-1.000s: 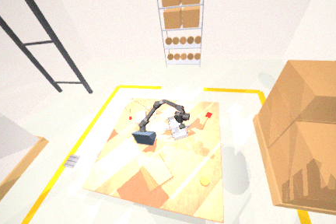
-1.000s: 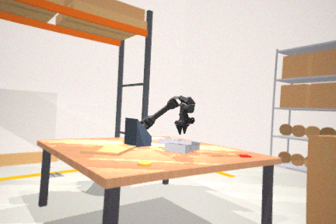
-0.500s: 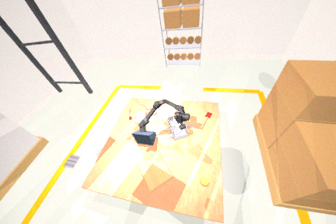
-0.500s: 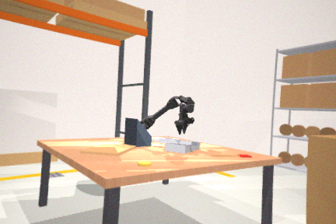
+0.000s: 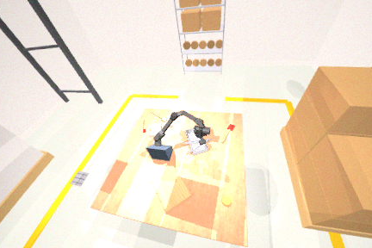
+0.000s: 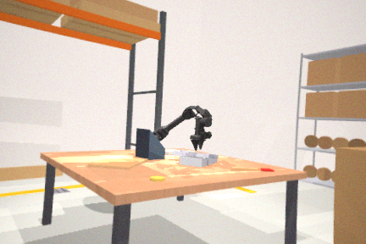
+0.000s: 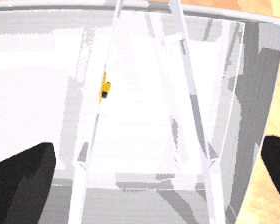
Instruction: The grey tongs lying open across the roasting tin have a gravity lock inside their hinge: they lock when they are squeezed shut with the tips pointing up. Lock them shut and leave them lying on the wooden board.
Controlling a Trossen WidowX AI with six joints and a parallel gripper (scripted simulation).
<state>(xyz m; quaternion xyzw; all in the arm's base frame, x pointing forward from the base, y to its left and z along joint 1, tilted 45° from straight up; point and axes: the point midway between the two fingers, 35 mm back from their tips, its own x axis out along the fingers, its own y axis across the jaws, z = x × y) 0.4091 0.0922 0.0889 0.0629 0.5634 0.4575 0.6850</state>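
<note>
The yellow lock tab is 30 mm to the left of my gripper tip and 30 mm below it. Round my gripper tip: tong arm (10 mm behind, 40 mm to the right, 30 mm below); silver roasting tin (50 mm behind, 60 mm to the left, 70 mm below); red-headed tool (270 mm ahead, 250 mm to the left, 90 mm below).
</note>
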